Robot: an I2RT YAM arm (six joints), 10 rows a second.
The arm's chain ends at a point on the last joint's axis. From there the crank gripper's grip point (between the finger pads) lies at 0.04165 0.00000 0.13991 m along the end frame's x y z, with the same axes.
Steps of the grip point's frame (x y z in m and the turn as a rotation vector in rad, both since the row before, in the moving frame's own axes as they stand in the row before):
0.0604, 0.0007, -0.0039, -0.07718, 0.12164, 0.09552
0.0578, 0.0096, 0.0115, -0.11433, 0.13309, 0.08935
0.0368, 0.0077, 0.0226, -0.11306, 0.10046, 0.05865
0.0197, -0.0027, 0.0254, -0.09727, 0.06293, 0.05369
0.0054, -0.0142, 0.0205, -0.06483, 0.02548, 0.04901
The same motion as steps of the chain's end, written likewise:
0.0445, -0.0146, 0.0027, -0.07718, 0.12164, 0.09552
0.0405, -0.0105, 0.0194, -0.11433, 0.13309, 0.08935
0.0236, -0.0107, 0.0285, -0.11306, 0.10046, 0.05865
0.0114, -0.0186, 0.0291, -0.09727, 0.06293, 0.05369
0.0021, -0.0254, 0.0220, -0.06483, 0.02548, 0.04901

